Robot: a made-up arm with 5 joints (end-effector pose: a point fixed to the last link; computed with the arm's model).
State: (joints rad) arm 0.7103 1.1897 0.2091 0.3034 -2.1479
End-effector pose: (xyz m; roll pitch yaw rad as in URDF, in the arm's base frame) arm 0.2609 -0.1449 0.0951 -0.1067 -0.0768 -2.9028
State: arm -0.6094 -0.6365 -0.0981 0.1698 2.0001
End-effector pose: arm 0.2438 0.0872 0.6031 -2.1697 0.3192 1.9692
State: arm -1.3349 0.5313 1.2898 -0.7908 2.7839
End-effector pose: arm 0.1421 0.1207 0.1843 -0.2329 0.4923 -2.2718
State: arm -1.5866 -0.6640 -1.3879 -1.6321 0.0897
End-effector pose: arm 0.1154 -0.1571 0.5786 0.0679 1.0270 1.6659
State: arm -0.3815 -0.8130 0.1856 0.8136 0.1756
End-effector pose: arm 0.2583 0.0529 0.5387 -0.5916 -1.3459 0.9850
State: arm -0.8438 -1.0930 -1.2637 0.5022 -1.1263
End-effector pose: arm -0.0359 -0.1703 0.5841 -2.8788 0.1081 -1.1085
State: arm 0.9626 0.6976 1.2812 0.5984 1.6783
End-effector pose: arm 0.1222 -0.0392 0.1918 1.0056 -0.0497 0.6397
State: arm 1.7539 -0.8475 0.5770 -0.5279 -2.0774
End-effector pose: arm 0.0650 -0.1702 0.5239 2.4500 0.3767 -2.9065
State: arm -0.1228 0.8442 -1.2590 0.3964 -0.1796
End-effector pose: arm 0.4899 0.0394 0.4615 1.6519 -1.3418 -1.5270
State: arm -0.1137 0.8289 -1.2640 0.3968 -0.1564
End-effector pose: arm 0.4875 0.0355 0.4679 1.7568 -1.3622 -1.6391
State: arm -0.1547 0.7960 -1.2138 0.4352 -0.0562
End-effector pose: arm 0.4849 0.0511 0.4662 1.4061 -1.4645 -1.2523
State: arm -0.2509 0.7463 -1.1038 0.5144 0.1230
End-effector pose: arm 0.4786 0.0874 0.4546 -0.4388 -1.3973 0.6956
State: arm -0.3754 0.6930 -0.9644 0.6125 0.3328
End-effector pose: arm 0.4638 0.1328 0.4363 -0.6684 -1.1305 1.0931
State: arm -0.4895 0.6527 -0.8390 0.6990 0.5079
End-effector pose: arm 0.4438 0.1714 0.4172 -0.6670 -0.8965 1.2789
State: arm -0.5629 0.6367 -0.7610 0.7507 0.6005
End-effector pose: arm 0.4283 0.1945 0.4025 -0.6270 -0.7613 1.3727
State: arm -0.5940 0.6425 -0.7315 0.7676 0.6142
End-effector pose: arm 0.4219 0.2044 0.3931 -0.5865 -0.7172 1.3849
